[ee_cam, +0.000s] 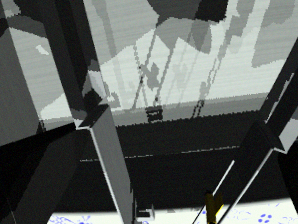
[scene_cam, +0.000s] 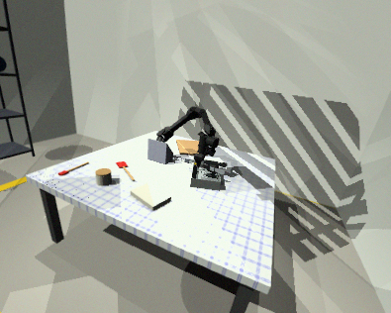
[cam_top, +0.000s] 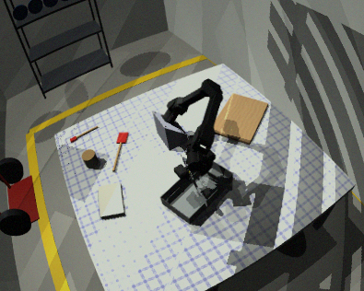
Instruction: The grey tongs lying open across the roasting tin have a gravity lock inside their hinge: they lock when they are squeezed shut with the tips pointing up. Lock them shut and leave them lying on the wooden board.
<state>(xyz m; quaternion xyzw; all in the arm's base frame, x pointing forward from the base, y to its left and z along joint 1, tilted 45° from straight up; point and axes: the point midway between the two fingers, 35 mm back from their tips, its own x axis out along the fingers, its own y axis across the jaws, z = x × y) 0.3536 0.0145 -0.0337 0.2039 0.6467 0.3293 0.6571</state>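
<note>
My gripper tip is 5 cm short of the roasting tin, 3 cm above it and 2 cm to the left of it. The rest, counted from my gripper tip: flat pale slab (41 cm to the right, 9 cm behind, 5 cm below); red spatula (41 cm behind, 27 cm to the right, 5 cm below); wooden board (42 cm to the left, 28 cm behind, 5 cm below).
</note>
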